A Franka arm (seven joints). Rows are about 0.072 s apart.
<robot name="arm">
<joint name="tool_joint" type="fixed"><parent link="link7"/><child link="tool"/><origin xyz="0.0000 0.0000 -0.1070" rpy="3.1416 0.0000 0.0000"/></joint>
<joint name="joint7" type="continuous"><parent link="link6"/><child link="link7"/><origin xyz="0.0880 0.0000 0.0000"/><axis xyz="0 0 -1"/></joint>
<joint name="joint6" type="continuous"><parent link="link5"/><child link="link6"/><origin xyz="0.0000 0.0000 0.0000"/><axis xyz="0 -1 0"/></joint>
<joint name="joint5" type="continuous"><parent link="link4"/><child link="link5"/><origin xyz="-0.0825 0.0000 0.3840"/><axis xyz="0 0 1"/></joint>
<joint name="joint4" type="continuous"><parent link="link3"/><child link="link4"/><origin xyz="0.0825 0.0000 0.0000"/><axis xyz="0 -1 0"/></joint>
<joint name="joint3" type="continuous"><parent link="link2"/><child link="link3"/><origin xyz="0.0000 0.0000 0.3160"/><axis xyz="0 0 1"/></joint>
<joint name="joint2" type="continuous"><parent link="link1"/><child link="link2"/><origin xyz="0.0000 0.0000 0.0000"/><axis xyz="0 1 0"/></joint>
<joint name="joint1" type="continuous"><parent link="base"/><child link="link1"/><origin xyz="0.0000 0.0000 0.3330"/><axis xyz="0 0 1"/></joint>
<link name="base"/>
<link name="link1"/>
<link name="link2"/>
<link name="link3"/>
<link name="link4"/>
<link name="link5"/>
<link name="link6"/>
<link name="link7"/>
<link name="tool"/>
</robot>
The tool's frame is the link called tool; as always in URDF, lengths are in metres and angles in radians. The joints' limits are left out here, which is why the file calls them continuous.
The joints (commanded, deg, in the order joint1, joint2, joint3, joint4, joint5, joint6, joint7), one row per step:
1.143, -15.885, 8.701, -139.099, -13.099, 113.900, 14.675
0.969, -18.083, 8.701, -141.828, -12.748, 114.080, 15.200
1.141, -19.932, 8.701, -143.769, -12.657, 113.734, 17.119
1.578, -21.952, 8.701, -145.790, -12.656, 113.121, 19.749
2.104, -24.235, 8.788, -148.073, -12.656, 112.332, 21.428
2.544, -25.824, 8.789, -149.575, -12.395, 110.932, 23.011
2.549, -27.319, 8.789, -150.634, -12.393, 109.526, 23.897
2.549, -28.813, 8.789, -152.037, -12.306, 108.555, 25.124
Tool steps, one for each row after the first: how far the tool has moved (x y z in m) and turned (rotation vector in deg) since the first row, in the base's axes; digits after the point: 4 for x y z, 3 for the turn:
-0.0142, -0.0038, -0.0045, -0.123, 0.222, -0.950
-0.0258, -0.0049, -0.0064, -0.649, 0.096, -2.838
-0.0387, -0.0049, -0.0084, -1.435, -0.099, -5.160
-0.0534, -0.0044, -0.0112, -2.254, 0.093, -6.467
-0.0650, -0.0046, -0.0137, -2.933, 0.833, -8.088
-0.0740, -0.0073, -0.0135, -3.649, 1.395, -9.321
-0.0837, -0.0101, -0.0158, -4.285, 1.806, -10.850

